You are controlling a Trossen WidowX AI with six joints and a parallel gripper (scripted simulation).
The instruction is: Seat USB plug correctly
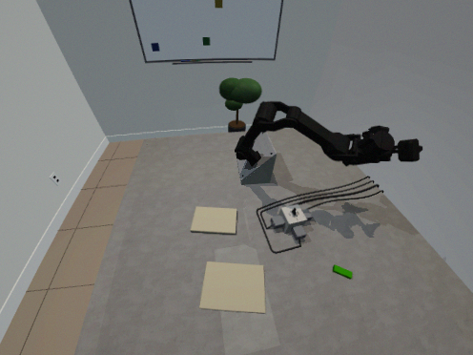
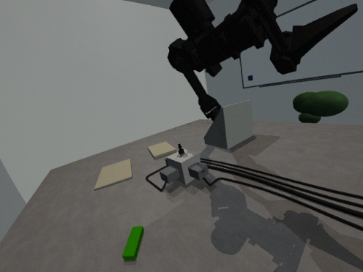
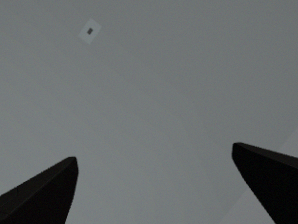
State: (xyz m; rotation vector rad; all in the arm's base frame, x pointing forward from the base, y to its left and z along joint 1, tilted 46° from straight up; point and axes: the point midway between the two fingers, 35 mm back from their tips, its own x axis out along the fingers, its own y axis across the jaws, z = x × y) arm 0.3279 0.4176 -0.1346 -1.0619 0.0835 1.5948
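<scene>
Right now the black USB plug is 35 cm to the right of my gripper tip and 26 cm below it. The rest, counted from my gripper tip: green block (23 cm ahead, 23 cm to the right, 34 cm below).
</scene>
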